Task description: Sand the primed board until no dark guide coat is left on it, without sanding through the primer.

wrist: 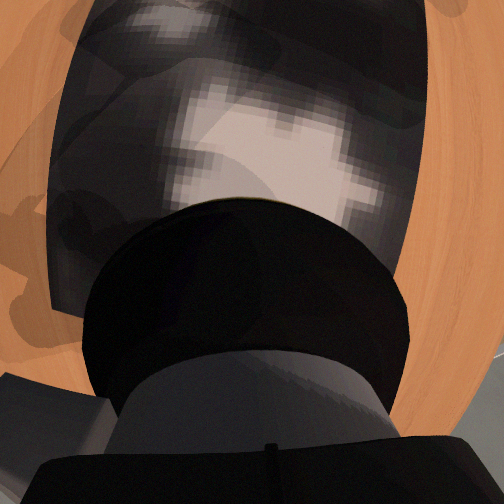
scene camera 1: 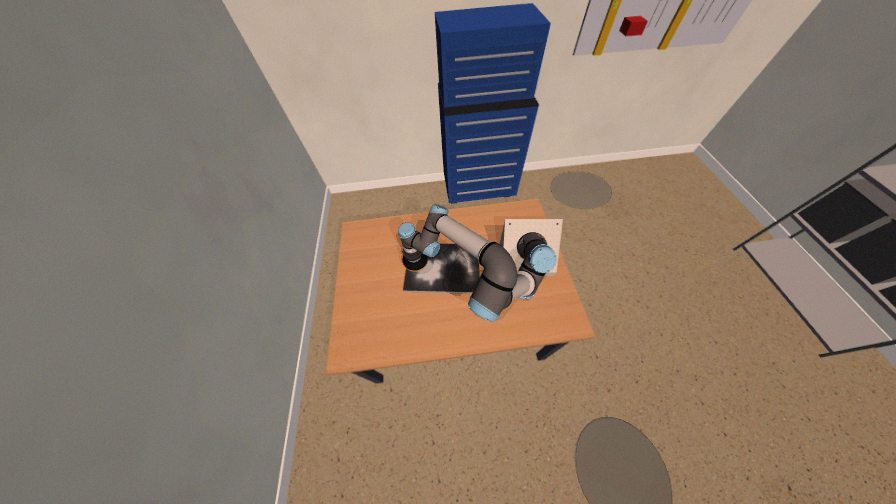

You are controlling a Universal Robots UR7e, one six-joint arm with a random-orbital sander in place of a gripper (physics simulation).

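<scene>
The primed board lies flat on the wooden table, left of the arm's base. It is mostly dark with guide coat, with a lighter sanded patch near its middle. The sander sits at the board's left end, pad down; whether it touches the surface cannot be told. In the wrist view the black round sander pad fills the lower half. Beyond it the board shows a pale patch ringed by dark coat, and a smaller pale spot at the far end.
The wooden table carries the arm's white base plate at the right rear. A blue drawer cabinet stands behind the table against the wall. A metal shelf rack is at the far right.
</scene>
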